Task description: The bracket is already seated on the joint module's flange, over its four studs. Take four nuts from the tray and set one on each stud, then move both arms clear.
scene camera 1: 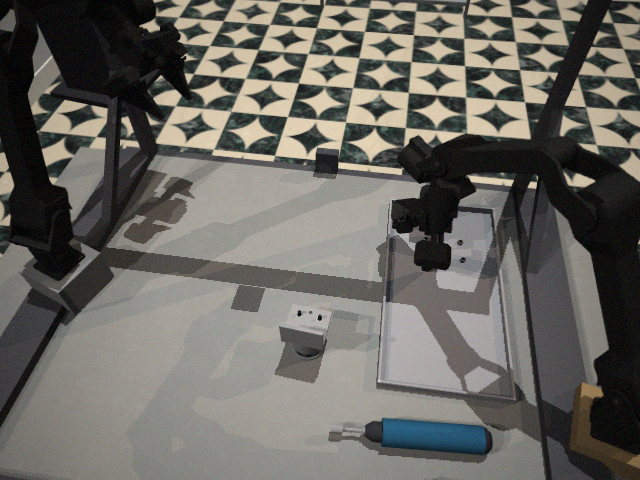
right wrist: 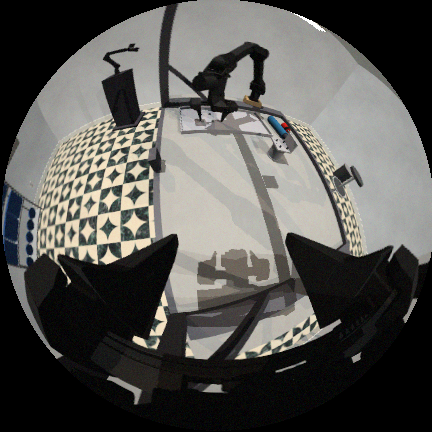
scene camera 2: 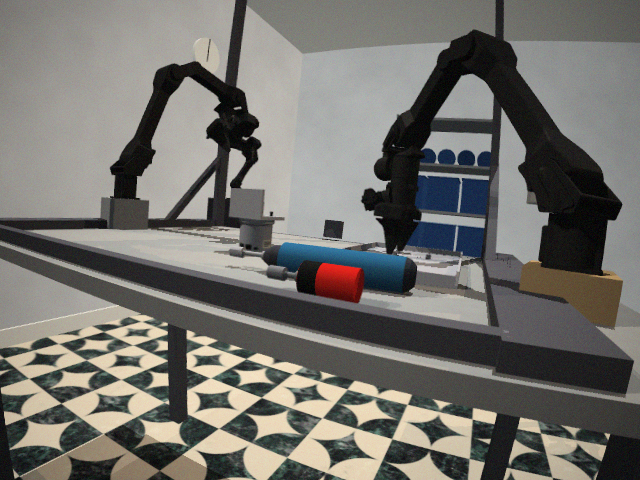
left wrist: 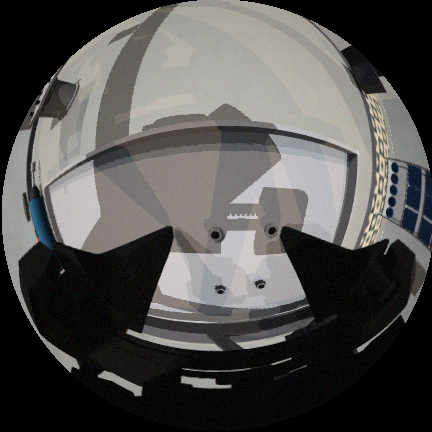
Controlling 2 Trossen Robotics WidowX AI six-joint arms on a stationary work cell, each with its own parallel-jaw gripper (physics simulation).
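Frame: origin at the left arm's base, x ahead, y left, z up, level; millimetres.
Seen in the pictures: left gripper, between the fingertips: (right wrist: 210, 120) (scene camera 2: 394, 252) (left wrist: 228, 231); right gripper, between the fingertips: (scene camera 1: 177, 109) (right wrist: 233, 239) (scene camera 2: 240, 157); left arm's base, origin of its link: (scene camera 1: 615, 425) (right wrist: 252, 98) (scene camera 2: 571, 268); right arm's base, origin of its link: (scene camera 1: 59, 261) (scene camera 2: 124, 198).
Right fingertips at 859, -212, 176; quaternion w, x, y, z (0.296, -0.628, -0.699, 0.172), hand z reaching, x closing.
Note:
Offsets run from my right fingertips to a thing's top centre, as dx, dy, dz. "pt": to the spot under its first point.
The white bracket (scene camera 1: 303, 335) (scene camera 2: 247, 203) sits on the round joint module {-378, +250, -148} (scene camera 1: 307, 353) (scene camera 2: 255, 236); dark studs {-393, +230, -148} (scene camera 1: 319, 317) (scene camera 2: 271, 213) rise through its plate. Four small nuts {-519, -13, -213} (left wrist: 215, 234) {-505, -57, -213} (left wrist: 271, 230) {-587, -35, -213} (left wrist: 220, 289) {-572, -76, -213} (left wrist: 260, 284) lie in the tray {-566, +43, -206} (scene camera 1: 382, 330) (scene camera 2: 439, 279) (left wrist: 352, 192). My left gripper (left wrist: 228, 231) (scene camera 2: 394, 252) (right wrist: 210, 120) is open and empty, low over the tray's far end; two nuts show between its fingertips in its wrist view, none gripped. The arm hides part of the nuts in scene camera 1. My right gripper (right wrist: 233, 239) (scene camera 1: 175, 107) is open and empty, raised above the table's far left corner.
A blue tool {pt -621, +332, -182} (scene camera 1: 434, 436) (scene camera 2: 341, 263) (right wrist: 276, 126) lies near the table's front edge, with a red and black tool {-638, +403, -188} (scene camera 2: 338, 282) beside it. A small dark block {-236, -174, -165} (scene camera 1: 326, 161) (scene camera 2: 333, 228) stands at the back edge. Upright frame posts (scene camera 1: 112, 170) (scene camera 2: 493, 170) rise near both arms.

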